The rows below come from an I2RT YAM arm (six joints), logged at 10 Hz.
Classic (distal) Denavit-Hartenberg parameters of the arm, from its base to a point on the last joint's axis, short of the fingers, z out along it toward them. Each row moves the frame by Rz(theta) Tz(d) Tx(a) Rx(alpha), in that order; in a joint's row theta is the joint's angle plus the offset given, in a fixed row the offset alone. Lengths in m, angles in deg.
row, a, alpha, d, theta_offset
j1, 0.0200, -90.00, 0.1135, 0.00
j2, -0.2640, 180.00, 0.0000, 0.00
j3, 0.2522, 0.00, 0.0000, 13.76
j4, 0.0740, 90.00, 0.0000, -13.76
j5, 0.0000, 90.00, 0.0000, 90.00
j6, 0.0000, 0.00, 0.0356, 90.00
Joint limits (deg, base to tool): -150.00..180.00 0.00..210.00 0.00..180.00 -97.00..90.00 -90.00..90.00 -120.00..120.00
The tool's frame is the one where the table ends.
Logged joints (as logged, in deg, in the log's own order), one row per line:
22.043 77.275 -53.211 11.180 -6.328 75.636
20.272 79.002 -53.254 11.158 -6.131 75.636
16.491 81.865 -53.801 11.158 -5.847 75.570
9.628 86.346 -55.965 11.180 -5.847 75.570
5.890 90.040 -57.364 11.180 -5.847 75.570
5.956 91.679 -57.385 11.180 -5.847 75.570
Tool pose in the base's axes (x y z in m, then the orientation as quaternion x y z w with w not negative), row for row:
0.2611 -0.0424 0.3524 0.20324 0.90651 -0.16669 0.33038
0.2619 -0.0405 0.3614 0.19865 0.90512 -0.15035 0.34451
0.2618 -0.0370 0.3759 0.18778 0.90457 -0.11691 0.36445
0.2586 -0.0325 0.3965 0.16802 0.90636 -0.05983 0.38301
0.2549 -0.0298 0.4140 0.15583 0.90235 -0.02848 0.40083
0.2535 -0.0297 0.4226 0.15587 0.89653 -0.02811 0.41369
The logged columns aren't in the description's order. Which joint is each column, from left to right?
Columns, left to right: j5, j3, j4, j6, j1, j2.
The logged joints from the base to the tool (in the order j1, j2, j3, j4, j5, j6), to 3 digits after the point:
-6.328 75.636 77.275 -53.211 22.043 11.180
-6.131 75.636 79.002 -53.254 20.272 11.158
-5.847 75.570 81.865 -53.801 16.491 11.158
-5.847 75.570 86.346 -55.965 9.628 11.180
-5.847 75.570 90.040 -57.364 5.890 11.180
-5.847 75.570 91.679 -57.385 5.956 11.180

